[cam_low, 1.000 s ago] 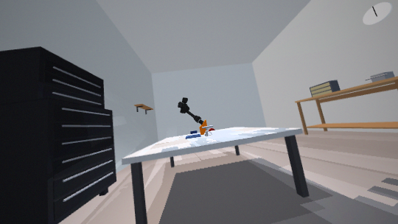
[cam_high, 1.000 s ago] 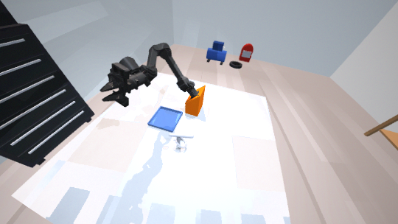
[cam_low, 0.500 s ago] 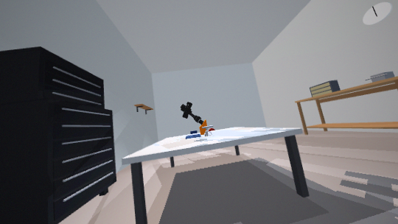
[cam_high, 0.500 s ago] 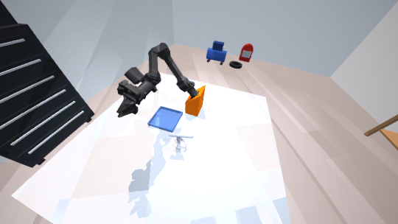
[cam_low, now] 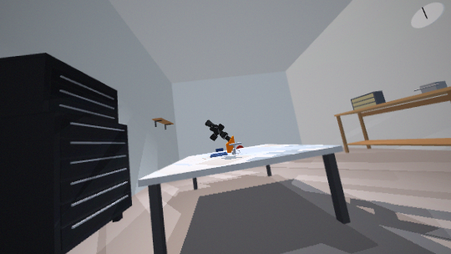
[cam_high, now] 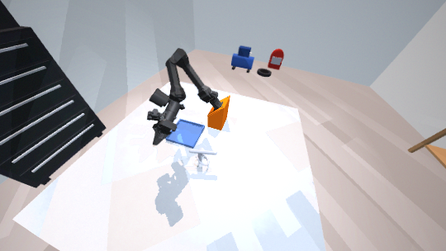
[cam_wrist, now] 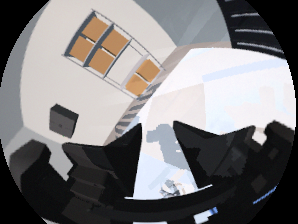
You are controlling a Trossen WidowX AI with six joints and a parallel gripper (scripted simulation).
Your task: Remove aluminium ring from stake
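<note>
Right now the aluminium ring is 100 mm behind my gripper tip, 170 mm to the left of it and 190 mm below it. The rest, counted from my gripper tip: blue tray: 260 mm behind, 10 mm to the left, 210 mm below.
</note>
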